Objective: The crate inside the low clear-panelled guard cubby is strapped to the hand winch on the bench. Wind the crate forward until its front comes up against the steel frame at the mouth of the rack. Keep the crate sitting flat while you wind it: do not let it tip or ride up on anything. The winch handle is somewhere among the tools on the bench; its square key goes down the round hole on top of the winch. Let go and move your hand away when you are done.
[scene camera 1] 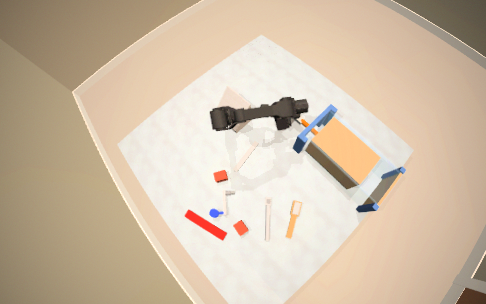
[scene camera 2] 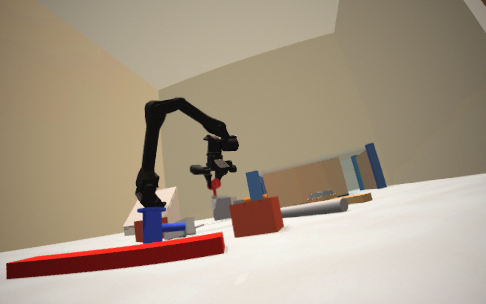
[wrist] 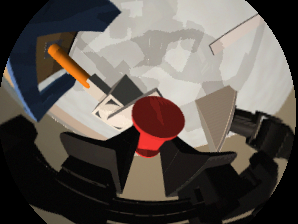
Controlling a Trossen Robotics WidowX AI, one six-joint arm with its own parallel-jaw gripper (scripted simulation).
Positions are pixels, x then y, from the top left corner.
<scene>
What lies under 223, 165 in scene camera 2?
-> The gripper.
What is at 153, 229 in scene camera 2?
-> A blue peg.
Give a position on a long red bar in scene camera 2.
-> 212, 244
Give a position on a grey winch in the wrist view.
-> At 124, 91
</scene>
